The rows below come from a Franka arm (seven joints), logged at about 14 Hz.
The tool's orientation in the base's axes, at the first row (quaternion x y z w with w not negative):
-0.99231, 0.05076, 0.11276, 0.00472
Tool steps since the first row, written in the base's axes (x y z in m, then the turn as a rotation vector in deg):
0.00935, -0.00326, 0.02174, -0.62, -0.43, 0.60
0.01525, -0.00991, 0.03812, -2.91, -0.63, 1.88
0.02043, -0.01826, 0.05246, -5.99, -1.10, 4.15
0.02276, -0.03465, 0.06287, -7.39, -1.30, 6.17
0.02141, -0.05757, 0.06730, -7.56, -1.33, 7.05
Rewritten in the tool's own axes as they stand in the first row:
0.00451, 0.00234, -0.02334, -0.69, 0.49, -0.46
0.00722, 0.00839, -0.04076, -3.18, 0.93, -1.20
0.00986, 0.01619, -0.05607, -6.63, 1.71, -2.73
0.01142, 0.03228, -0.06707, -8.42, 2.06, -4.39
0.01140, 0.05523, -0.07156, -8.78, 2.11, -5.21

